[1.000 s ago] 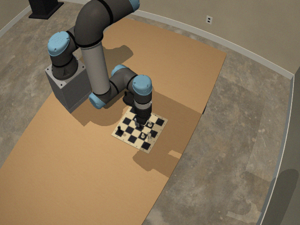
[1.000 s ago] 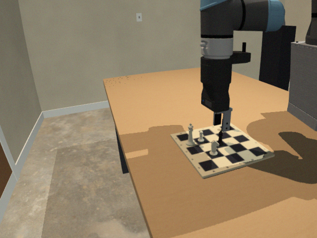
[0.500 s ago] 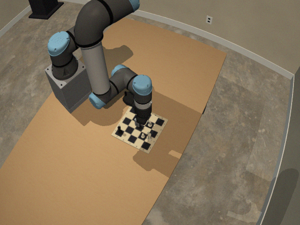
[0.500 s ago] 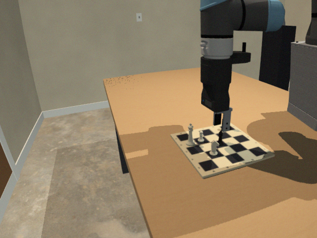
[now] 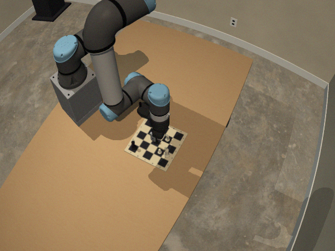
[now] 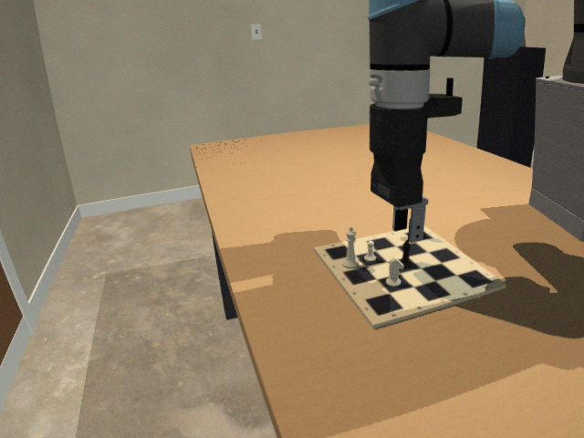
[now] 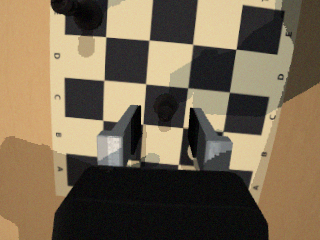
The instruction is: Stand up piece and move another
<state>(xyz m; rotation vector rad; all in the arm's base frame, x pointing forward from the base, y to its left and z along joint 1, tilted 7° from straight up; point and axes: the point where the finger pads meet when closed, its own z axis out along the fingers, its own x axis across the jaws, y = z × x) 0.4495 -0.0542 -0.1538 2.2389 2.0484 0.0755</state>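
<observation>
Right now my hand is 50 mm above the black pawn. From my hand the other things lie so: chessboard 70 mm below; white pawn 60 mm below, 40 mm to the right, 30 mm ahead; white knight 50 mm below, 40 mm ahead, 30 mm to the left.
</observation>
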